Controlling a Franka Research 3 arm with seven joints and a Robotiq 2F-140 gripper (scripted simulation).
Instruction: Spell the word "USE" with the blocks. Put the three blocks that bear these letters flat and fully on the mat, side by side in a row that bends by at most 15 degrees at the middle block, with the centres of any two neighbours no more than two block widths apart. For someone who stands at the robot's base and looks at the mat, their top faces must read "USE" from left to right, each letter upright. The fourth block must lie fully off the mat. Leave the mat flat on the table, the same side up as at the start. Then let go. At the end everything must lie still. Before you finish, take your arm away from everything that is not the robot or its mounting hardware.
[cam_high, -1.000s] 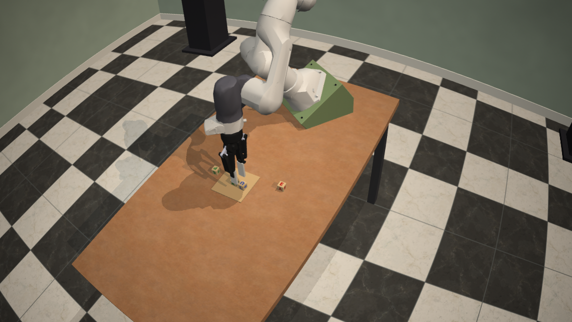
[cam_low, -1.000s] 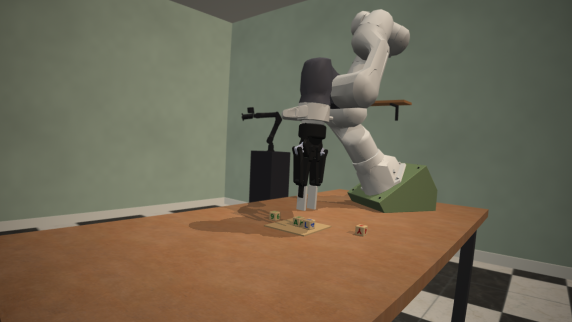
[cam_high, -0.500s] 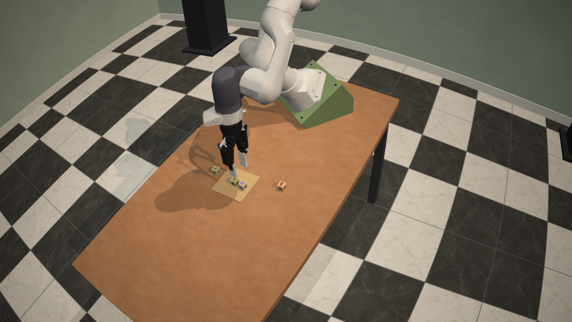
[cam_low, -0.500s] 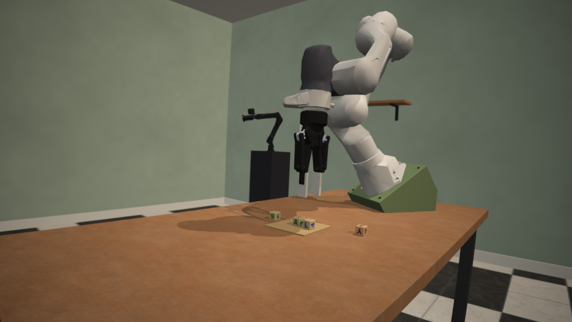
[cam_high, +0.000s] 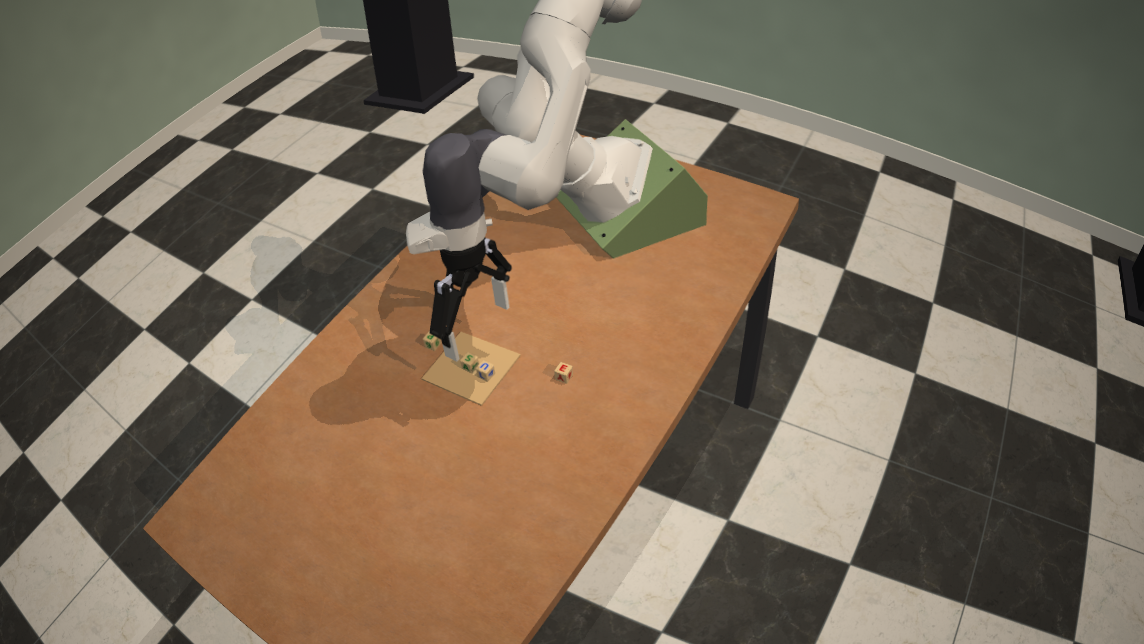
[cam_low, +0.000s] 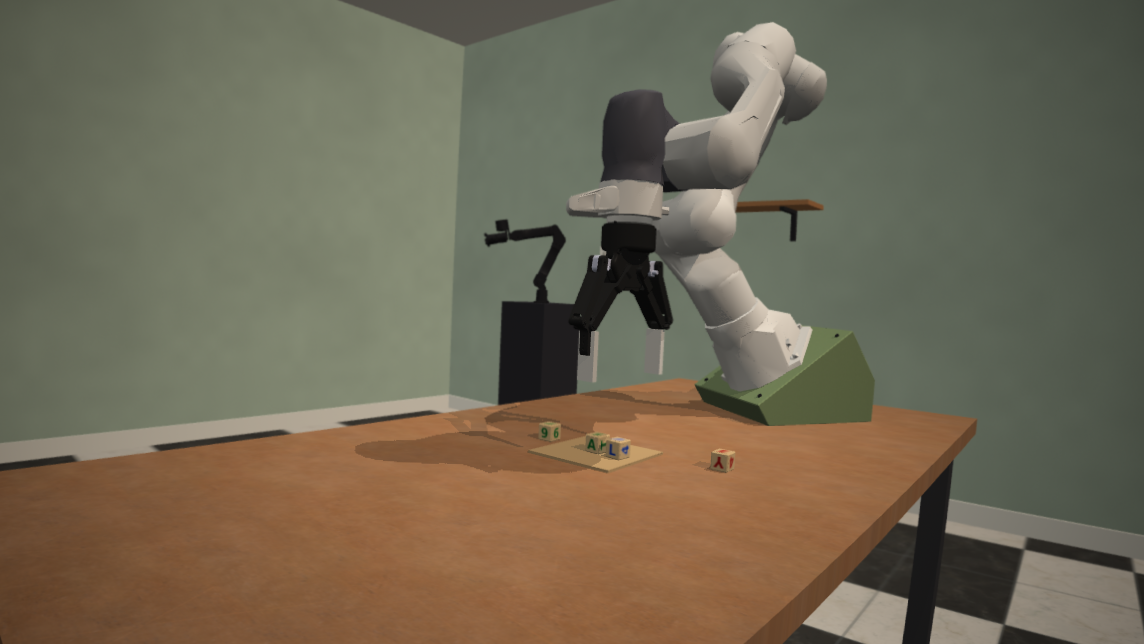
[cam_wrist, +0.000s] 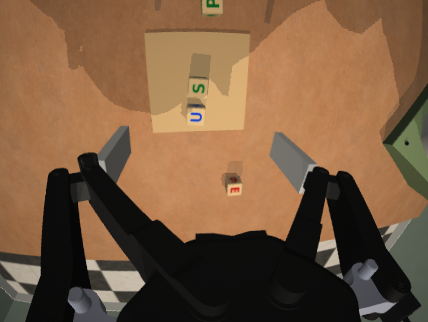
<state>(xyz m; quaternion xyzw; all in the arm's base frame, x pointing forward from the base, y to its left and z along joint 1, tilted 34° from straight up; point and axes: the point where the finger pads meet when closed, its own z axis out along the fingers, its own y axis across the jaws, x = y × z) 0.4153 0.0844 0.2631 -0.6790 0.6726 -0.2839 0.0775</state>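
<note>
The E block is 13 cm to the left of my hand, 11 cm below it and 6 cm behind it. Also, from my hand: U block 11 cm below; mat 12 cm below, 4 cm to the right; S block 11 cm below, 4 cm to the right.
</note>
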